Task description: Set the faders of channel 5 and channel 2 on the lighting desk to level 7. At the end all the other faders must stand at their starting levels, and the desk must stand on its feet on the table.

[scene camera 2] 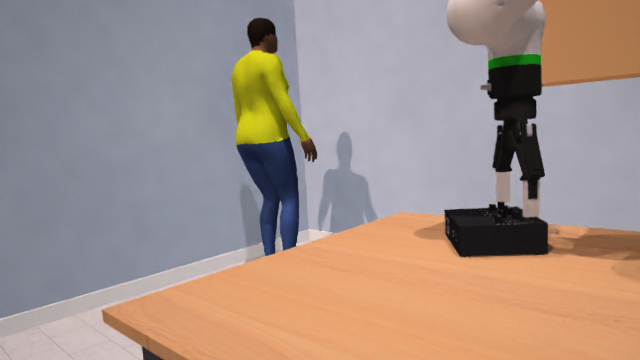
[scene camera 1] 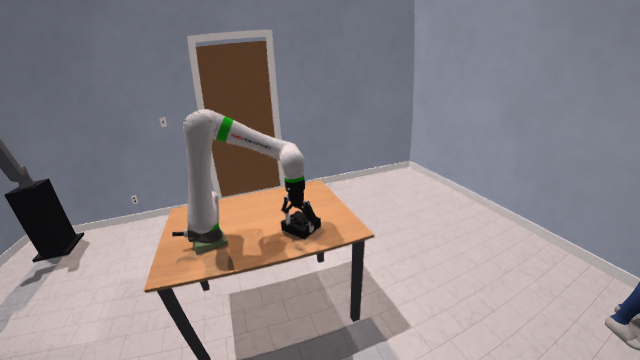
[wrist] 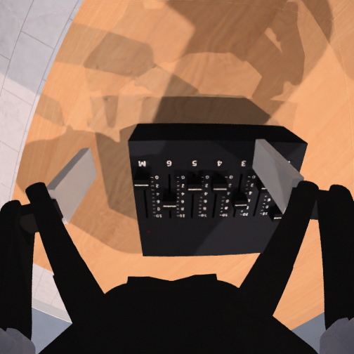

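Pixels of known places: gripper, fingertip midpoint: (scene camera 2: 515, 209) (scene camera 1: 299, 227); arm's base, link origin: (scene camera 1: 208, 235).
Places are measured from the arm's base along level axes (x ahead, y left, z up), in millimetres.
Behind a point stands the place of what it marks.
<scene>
The black lighting desk (scene camera 1: 294, 229) @(x 444, y -147, z 8 mm) (scene camera 2: 502, 241) @(x 456, y -26, z -8 mm) (wrist: 200, 241) stands upright on the table; its labels appear upside down in the wrist view. The channel 5 fader (wrist: 195, 186) is near level 3. The channel 2 fader (wrist: 264, 188) is partly hidden by the right-hand finger and seems to stand near level 3; its label is hidden. My gripper (scene camera 1: 299, 223) @(x 469, y -161, z 22 mm) (scene camera 2: 517, 208) @(x 469, y -161, z 22 mm) (wrist: 172, 156) is wide open and empty, pointing down over the desk. In the wrist view one finger is left of the desk, the other over its right part.
Faders M (wrist: 141, 184), 6 (wrist: 170, 204), 4 (wrist: 220, 186) and 3 (wrist: 240, 202) stand beside these, and another fader (wrist: 276, 216) is at the right. The wooden table (scene camera 1: 250, 212) @(x 263, y 214, z -35 mm) (scene camera 2: 350, 300) @(x 570, y 261, z -35 mm) bears the arm's base (scene camera 1: 210, 244) @(x 9, y -85, z -1 mm). A person (scene camera 2: 262, 100) stands beyond the table.
</scene>
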